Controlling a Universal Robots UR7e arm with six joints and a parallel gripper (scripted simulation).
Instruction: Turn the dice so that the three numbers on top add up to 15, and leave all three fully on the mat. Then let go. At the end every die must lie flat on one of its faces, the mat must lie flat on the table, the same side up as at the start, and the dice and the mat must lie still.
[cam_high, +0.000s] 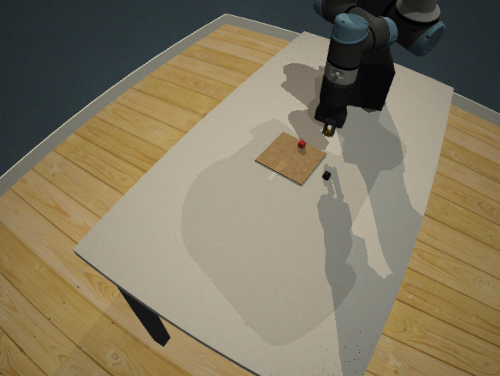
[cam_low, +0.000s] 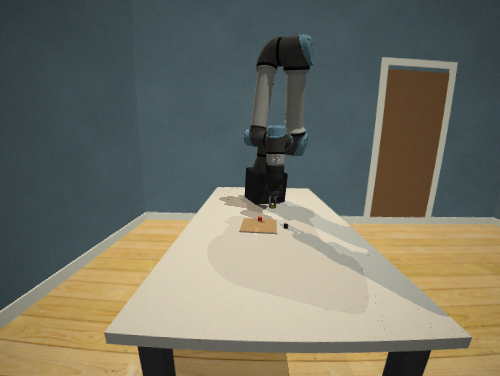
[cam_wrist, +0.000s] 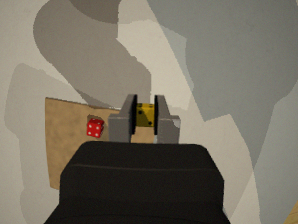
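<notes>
Now: hand 100 mm short of the black die, 50 mm to the right of it and 60 mm above it. Round my hand: yellow die 10 mm ahead, 10 mm below; red die 40 mm ahead, 50 mm to the right, 60 mm below; brown mat 90 mm ahead, 60 mm to the right, 70 mm below.
</notes>
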